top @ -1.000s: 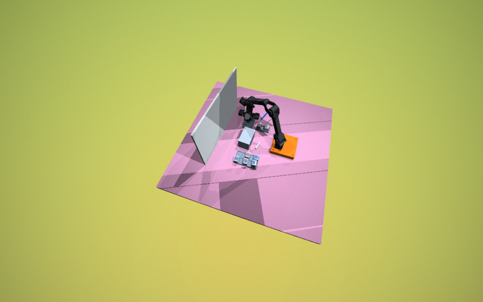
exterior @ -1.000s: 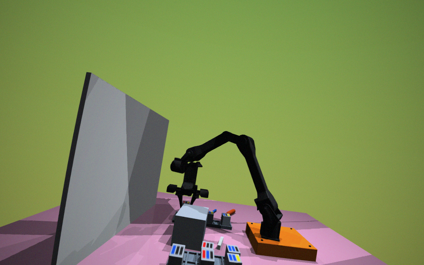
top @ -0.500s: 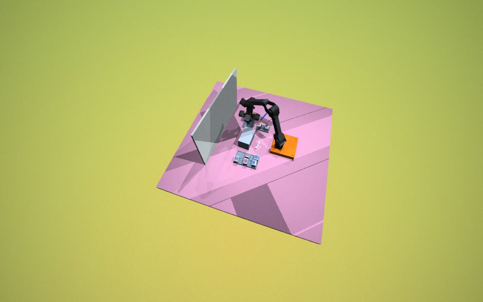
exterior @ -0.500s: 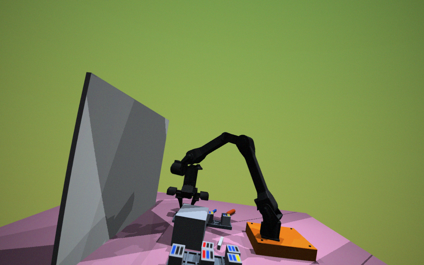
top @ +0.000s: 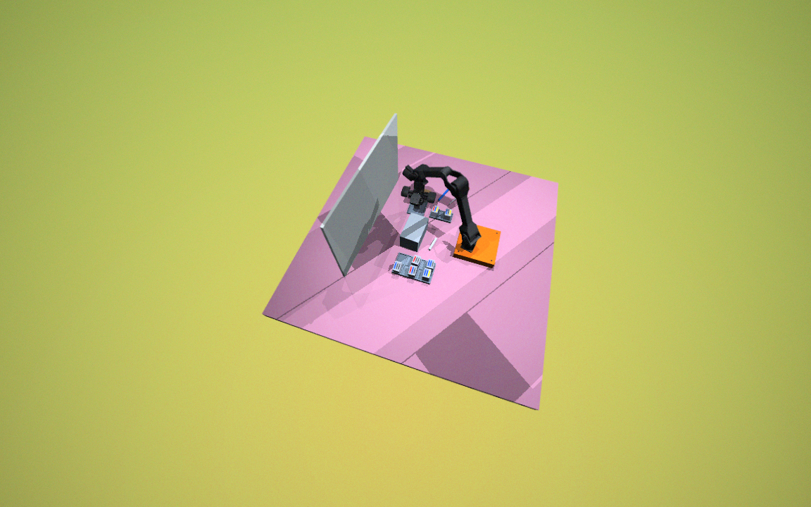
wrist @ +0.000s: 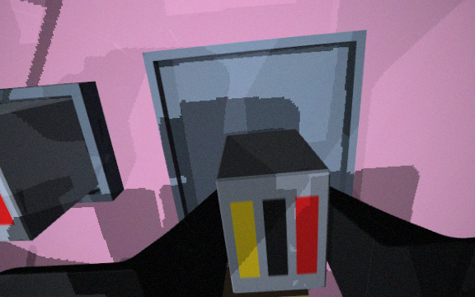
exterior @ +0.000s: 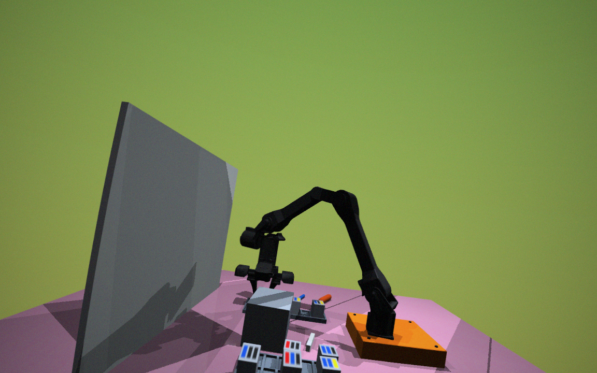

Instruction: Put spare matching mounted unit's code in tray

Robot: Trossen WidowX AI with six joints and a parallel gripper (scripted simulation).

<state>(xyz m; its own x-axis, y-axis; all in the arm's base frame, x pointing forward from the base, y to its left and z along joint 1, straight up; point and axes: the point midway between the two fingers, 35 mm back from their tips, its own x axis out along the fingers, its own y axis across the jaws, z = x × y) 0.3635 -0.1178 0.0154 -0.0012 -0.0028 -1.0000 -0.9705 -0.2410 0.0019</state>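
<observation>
The grey spare block is 20 mm above my gripper tip. Round my gripper tip: small rack: 150 mm behind, 10 mm to the right, 20 mm below; then grey tray: 20 mm below; then blue pen: 100 mm behind, 170 mm to the right, 20 mm below.
</observation>
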